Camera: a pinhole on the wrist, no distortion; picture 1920 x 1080 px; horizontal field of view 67.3 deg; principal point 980.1 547.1 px. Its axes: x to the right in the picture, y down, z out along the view. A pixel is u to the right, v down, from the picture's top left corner.
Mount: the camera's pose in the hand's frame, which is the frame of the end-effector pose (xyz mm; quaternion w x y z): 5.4 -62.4 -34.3 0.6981 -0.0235 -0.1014 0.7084
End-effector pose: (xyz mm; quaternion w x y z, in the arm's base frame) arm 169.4 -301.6 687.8 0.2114 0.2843 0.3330 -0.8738
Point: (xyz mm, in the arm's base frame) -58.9 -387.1 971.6
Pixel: 583 301
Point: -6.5 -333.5 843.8
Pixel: 558 79
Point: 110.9 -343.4 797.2
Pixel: 1217 515
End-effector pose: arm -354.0 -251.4 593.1 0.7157 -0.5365 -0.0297 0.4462
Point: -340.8 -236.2 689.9
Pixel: 767 802
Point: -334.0 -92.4 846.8
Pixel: 317 293
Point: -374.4 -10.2 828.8
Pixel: 659 110
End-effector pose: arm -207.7 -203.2 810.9 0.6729 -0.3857 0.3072 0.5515
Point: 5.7 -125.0 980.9
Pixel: outside the picture
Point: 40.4 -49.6 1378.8
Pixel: outside the picture
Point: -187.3 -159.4 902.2
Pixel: 1500 945
